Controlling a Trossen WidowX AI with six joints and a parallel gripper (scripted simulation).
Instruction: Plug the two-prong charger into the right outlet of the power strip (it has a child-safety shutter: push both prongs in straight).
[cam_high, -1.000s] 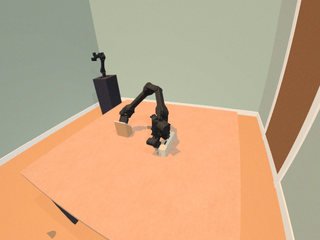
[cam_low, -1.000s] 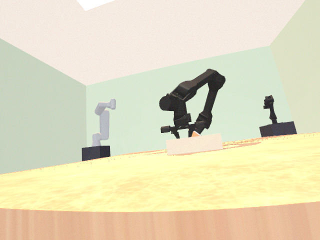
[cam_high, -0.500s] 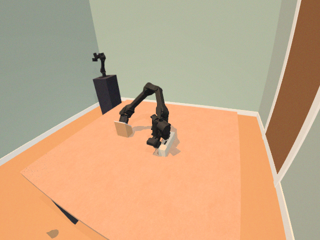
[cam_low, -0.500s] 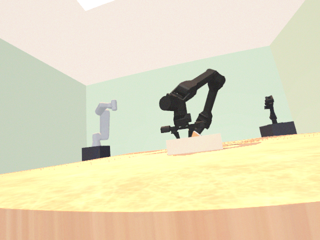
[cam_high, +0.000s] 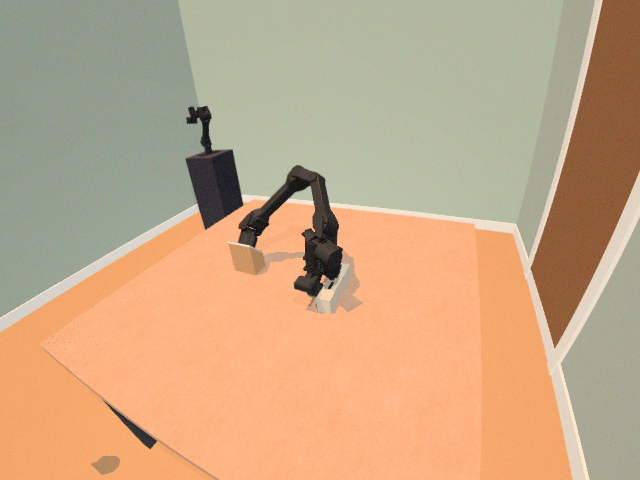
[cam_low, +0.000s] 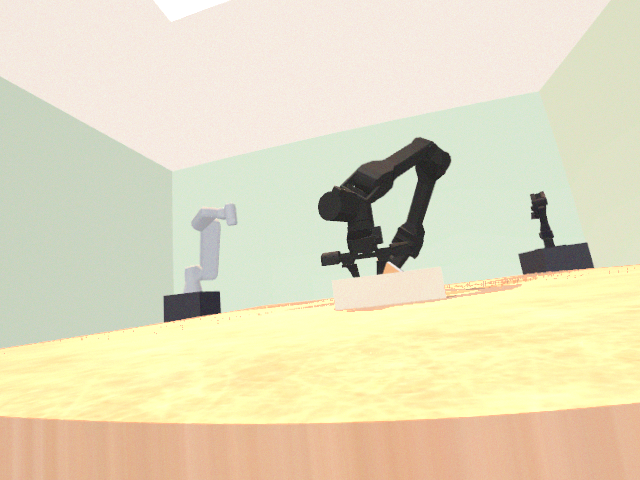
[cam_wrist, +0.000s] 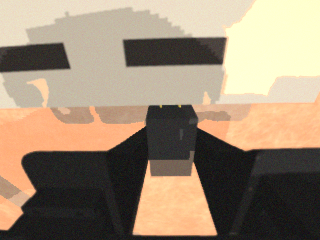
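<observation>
Right now the black charger is 20 mm ahead of my gripper tip and 10 mm above it.
</observation>
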